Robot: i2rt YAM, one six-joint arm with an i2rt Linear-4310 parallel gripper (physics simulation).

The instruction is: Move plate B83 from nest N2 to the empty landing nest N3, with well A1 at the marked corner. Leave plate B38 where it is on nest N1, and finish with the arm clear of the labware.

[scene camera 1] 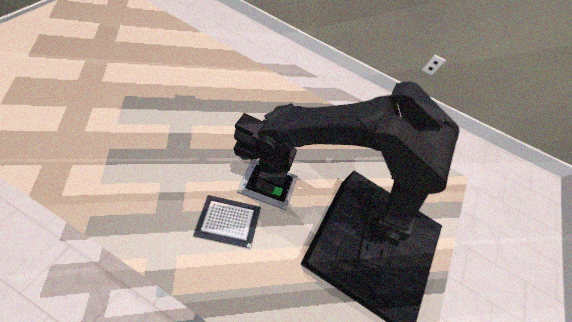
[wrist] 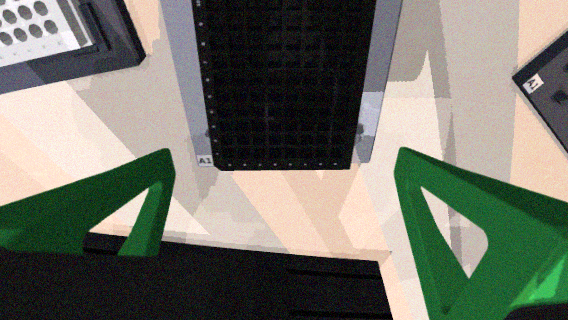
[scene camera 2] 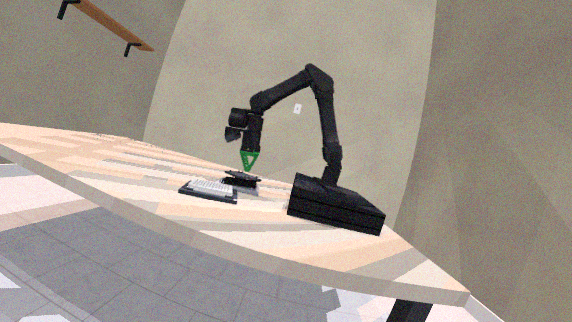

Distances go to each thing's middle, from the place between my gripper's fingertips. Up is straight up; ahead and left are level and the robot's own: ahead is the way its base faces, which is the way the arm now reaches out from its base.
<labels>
I see my gripper 7 cm above the grey nest plate (scene camera 1: 241, 189) and 2 cm short of it.
</labels>
